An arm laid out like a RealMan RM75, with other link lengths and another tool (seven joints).
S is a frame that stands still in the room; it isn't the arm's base.
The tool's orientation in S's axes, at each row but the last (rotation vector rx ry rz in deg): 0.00, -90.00, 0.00; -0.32, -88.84, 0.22; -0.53, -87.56, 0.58; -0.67, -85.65, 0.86; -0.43, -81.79, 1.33; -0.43, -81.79, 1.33; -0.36, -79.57, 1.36; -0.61, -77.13, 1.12
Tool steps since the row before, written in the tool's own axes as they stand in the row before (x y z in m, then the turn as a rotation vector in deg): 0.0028, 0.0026, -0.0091, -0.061, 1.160, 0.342; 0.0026, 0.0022, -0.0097, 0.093, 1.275, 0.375; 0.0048, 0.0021, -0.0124, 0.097, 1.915, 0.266; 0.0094, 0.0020, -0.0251, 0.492, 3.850, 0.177; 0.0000, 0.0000, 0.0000, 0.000, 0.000, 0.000; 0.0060, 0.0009, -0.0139, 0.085, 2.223, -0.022; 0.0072, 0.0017, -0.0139, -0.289, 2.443, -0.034; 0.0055, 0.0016, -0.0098, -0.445, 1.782, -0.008
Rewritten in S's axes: 0.0091, 0.0026, 0.0028, -0.342, 1.160, -0.061; 0.0098, 0.0022, 0.0024, -0.372, 1.276, 0.093; 0.0126, 0.0022, 0.0042, -0.263, 1.916, 0.084; 0.0257, 0.0022, 0.0074, -0.150, 3.858, 0.438; 0.0000, 0.0000, 0.0000, 0.000, 0.000, 0.000; 0.0146, 0.0011, 0.0039, 0.008, 2.224, 0.038; 0.0149, 0.0020, 0.0045, -0.051, 2.437, -0.335; 0.0108, 0.0017, 0.0031, -0.106, 1.773, -0.469
